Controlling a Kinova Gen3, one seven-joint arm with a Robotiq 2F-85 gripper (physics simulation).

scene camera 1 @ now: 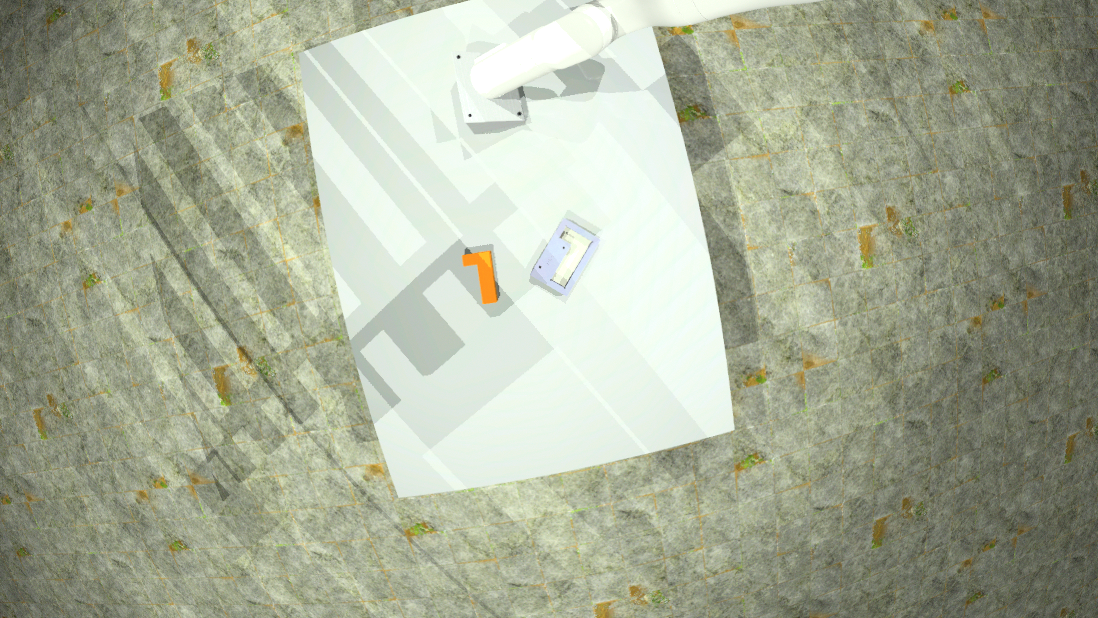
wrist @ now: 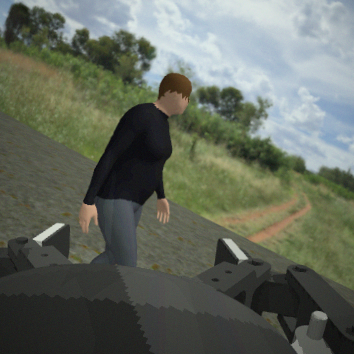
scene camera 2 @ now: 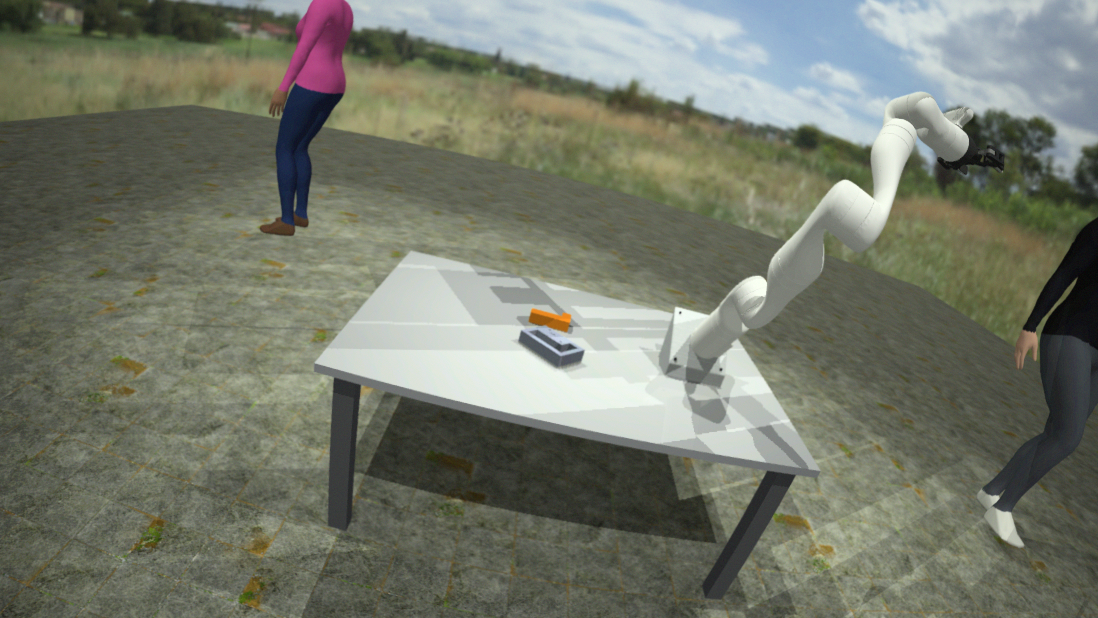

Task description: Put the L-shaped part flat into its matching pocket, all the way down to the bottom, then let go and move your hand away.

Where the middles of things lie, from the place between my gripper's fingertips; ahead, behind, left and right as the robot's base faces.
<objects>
I see my gripper 850 mm short of the grey pocket block (scene camera 1: 570, 248), 750 mm above it and 130 mm to the left of it. From my hand the other things lie so: orange L-shaped part (scene camera 1: 483, 260): 870 mm ahead, 750 mm below, 320 mm to the right.
</objects>
